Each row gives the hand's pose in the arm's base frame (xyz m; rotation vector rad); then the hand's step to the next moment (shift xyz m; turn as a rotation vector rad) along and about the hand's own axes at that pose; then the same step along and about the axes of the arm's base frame.
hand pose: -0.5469 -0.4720 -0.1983 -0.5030 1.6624 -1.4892
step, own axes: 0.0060 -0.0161 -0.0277 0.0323 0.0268 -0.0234
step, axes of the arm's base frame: -0.0288 0.0091 0.0122 -0.0310 -0.0041 -0.0365
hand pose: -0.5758 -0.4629 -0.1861 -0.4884 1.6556 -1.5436
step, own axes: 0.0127 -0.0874 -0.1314 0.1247 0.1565 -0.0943
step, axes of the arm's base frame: -0.1284 0.0595 0.0709 -0.1099 -0.0037 -0.1919
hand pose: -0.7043 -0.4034 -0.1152 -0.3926 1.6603 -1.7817
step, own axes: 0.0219 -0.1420 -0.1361 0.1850 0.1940 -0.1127
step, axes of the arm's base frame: -0.1382 0.0866 0.1122 -0.1560 -0.0274 -0.2439
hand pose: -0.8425 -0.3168 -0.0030 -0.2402 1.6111 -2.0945
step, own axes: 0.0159 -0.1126 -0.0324 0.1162 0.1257 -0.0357
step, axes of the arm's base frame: -0.0574 0.0416 0.0946 -0.0823 -0.0481 -0.1466
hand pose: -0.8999 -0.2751 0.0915 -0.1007 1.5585 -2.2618
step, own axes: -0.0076 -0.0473 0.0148 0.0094 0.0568 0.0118
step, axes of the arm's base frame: -0.0019 0.0041 0.0499 0.0102 -0.0311 -0.0488
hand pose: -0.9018 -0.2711 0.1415 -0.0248 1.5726 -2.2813
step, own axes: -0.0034 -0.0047 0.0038 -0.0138 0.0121 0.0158
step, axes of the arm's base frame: 0.0026 -0.0009 0.0063 0.0198 -0.0137 -0.0024
